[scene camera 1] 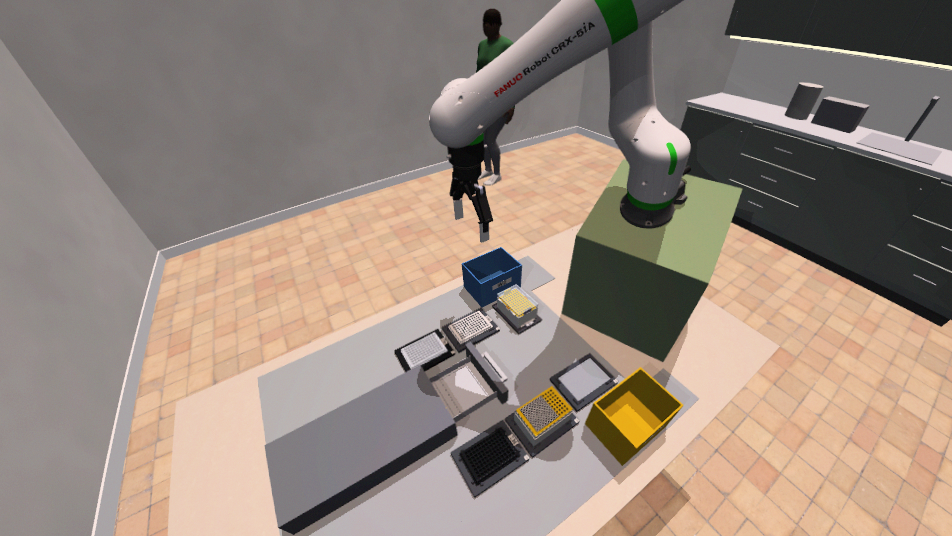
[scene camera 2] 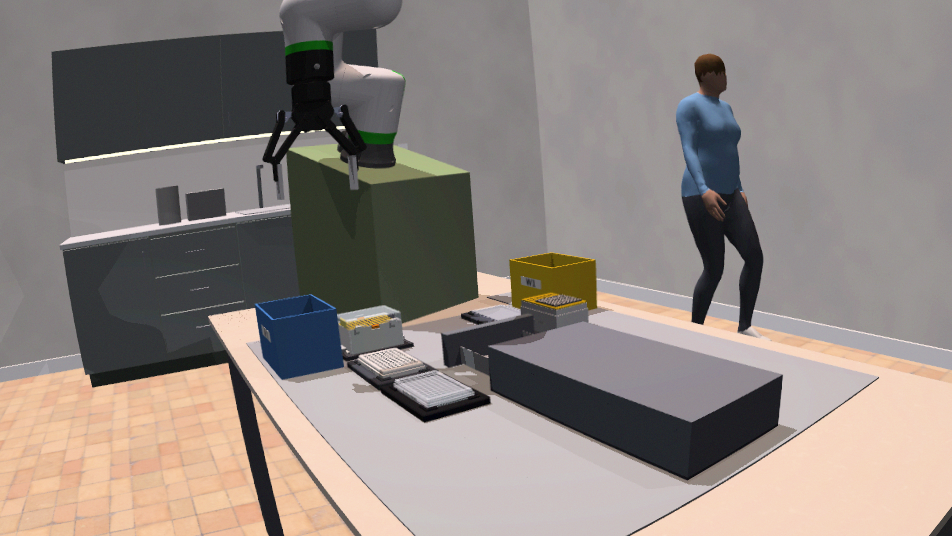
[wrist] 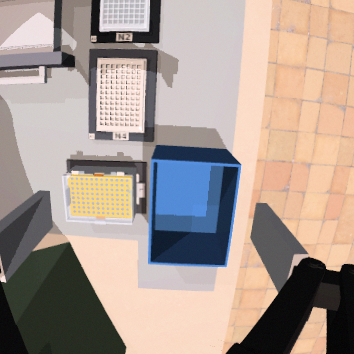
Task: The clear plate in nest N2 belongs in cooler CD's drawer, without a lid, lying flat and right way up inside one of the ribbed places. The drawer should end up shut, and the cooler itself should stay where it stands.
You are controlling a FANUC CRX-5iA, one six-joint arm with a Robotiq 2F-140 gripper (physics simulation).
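Pixels of known places: gripper, between the fingertips: [scene camera 1: 471, 228] [scene camera 2: 318, 194] [wrist: 150, 215]; arm's base, origin of its link: [scene camera 1: 646, 209] [scene camera 2: 367, 160].
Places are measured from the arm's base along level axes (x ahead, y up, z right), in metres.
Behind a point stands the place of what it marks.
The clear plate [scene camera 1: 423, 350] @[x 0.697, y -0.374, z 0.155 m] [scene camera 2: 434, 388] @[x 0.714, y -0.370, z 0.162 m] [wrist: 125, 15] @[x 0.658, y -0.380, z 0.162 m] lies flat in nest N2 [scene camera 2: 426, 414] @[x 0.778, y -0.384, z 0.205 m] [wrist: 152, 36] @[x 0.626, y -0.384, z 0.212 m], the dark nest beside the drawer. The wrist view cuts off its far end. Cooler CD [scene camera 1: 359, 446] @[x 0.950, y -0.312, z -0.073 m] [scene camera 2: 632, 372] @[x 0.988, y -0.312, z -0.020 m] is a long dark grey box on the mat. Its drawer [scene camera 1: 480, 366] @[x 0.579, y -0.334, z -0.011 m] [scene camera 2: 486, 338] @[x 0.579, y -0.349, z -0.010 m] [wrist: 30, 60] @[x 0.568, y -0.325, z 0.021 m] stands pulled out; no plate shows inside in scene camera 1, and its ribs are hard to make out. My gripper [scene camera 1: 471, 221] @[x 0.449, y -0.053, z 0.252 m] [scene camera 2: 317, 179] @[x 0.449, y -0.053, z 0.252 m] [wrist: 150, 215] @[x 0.449, y -0.053, z 0.252 m] is wide open and empty, pointing down high above the blue bin's end of the table.
A blue bin [scene camera 1: 491, 276] @[x 0.320, y -0.392, z 0.359 m] [scene camera 2: 299, 336] @[x 0.439, y -0.317, z 0.318 m] [wrist: 192, 200] @[x 0.333, y -0.392, z 0.317 m] stands beside a yellow tip rack [scene camera 1: 517, 302] @[x 0.353, y -0.318, z 0.131 m] [wrist: 100, 196] @[x 0.351, y -0.318, z 0.153 m]. A cream plate [scene camera 1: 470, 326] @[x 0.521, y -0.372, z 0.163 m] [wrist: 121, 95] @[x 0.519, y -0.370, z 0.170 m] lies in N4, between that rack and N2. Across the drawer are a black plate [scene camera 1: 489, 454] @[x 0.675, y -0.371, z -0.224 m], an orange rack [scene camera 1: 542, 412] @[x 0.515, y -0.319, z -0.220 m] and yellow bin W1 [scene camera 1: 632, 412] @[x 0.276, y -0.391, z -0.328 m].
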